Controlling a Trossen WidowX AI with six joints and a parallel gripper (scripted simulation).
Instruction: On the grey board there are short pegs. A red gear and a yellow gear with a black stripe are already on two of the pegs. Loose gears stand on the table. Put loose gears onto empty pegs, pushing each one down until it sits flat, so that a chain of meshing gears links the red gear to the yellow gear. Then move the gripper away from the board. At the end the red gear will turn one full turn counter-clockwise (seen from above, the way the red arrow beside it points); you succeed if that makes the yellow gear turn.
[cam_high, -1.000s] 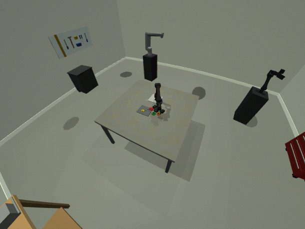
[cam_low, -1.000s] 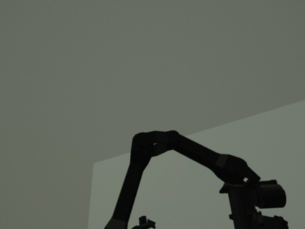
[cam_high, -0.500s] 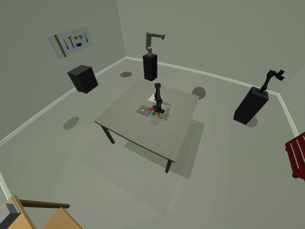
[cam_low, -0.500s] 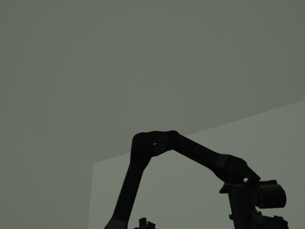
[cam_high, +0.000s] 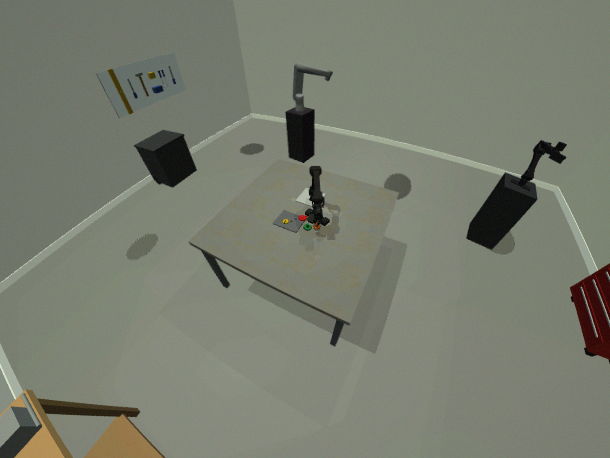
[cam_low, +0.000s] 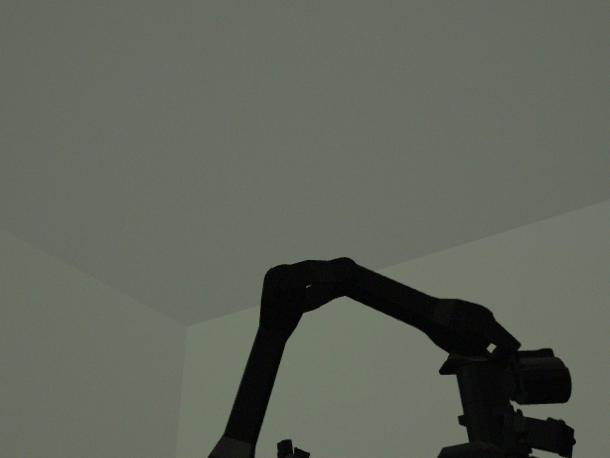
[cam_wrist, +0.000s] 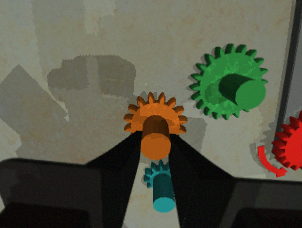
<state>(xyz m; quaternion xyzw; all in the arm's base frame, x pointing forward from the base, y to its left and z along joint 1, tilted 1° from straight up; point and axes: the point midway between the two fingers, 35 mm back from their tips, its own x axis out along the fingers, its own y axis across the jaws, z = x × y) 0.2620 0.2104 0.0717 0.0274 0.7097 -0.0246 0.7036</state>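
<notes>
Now: the red gear 2 cm behind my gripper tip, 15 cm to the right of it and 3 cm below it. From my gripper tip the other things lie so: orange gear 1 cm below; then small teal gear 7 cm behind, 1 cm to the right, 3 cm below; then green gear 3 cm ahead, 6 cm to the right, 3 cm below.
</notes>
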